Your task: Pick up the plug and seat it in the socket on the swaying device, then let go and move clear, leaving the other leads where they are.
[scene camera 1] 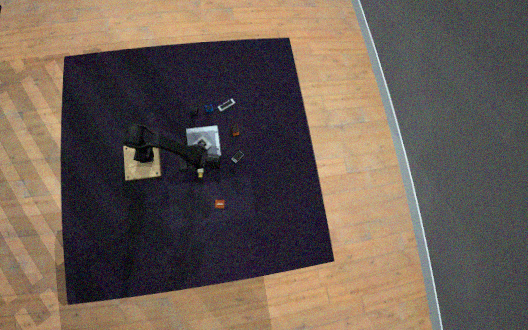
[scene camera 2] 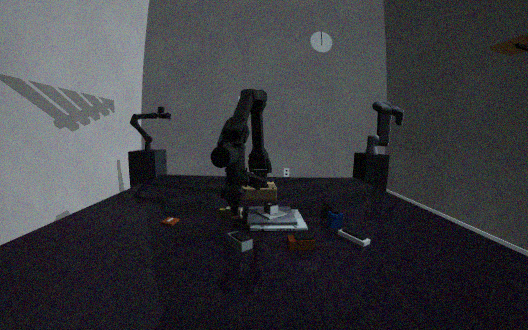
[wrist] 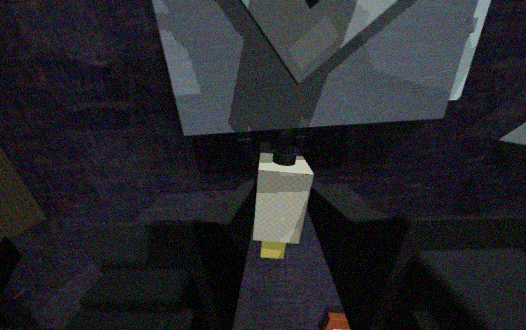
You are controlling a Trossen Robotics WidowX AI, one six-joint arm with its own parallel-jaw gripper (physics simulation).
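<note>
The plug (scene camera 1: 200, 174) (wrist: 281, 215) has a cream body, a yellow tip and a black stub where its lead starts. My gripper (scene camera 2: 236, 212) (wrist: 279, 185) is shut on the plug, with one dark finger against each side of the body in the wrist view. It is low, beside the near edge of the swaying device (scene camera 1: 213, 134) (scene camera 2: 302, 220) (wrist: 400, 90), a grey platform on a pale base. The socket (scene camera 1: 202, 143) (scene camera 2: 271, 209) stands on a turned square plate on the device; in the wrist view part of that plate shows at the top. The plug is partly hidden in scene camera 2.
Around the device lie an orange tile (scene camera 1: 220, 204) (scene camera 2: 170, 221) (wrist: 336, 323), a grey block (scene camera 1: 237, 156) (scene camera 2: 243, 243), a brown-orange block (scene camera 1: 235, 131) (scene camera 2: 301, 243), a white bar (scene camera 1: 226, 104) (scene camera 2: 367, 242) and a blue piece (scene camera 1: 209, 108) (scene camera 2: 335, 220). The arm's wooden base (scene camera 1: 131, 169) (wrist: 17, 200) is beside it.
</note>
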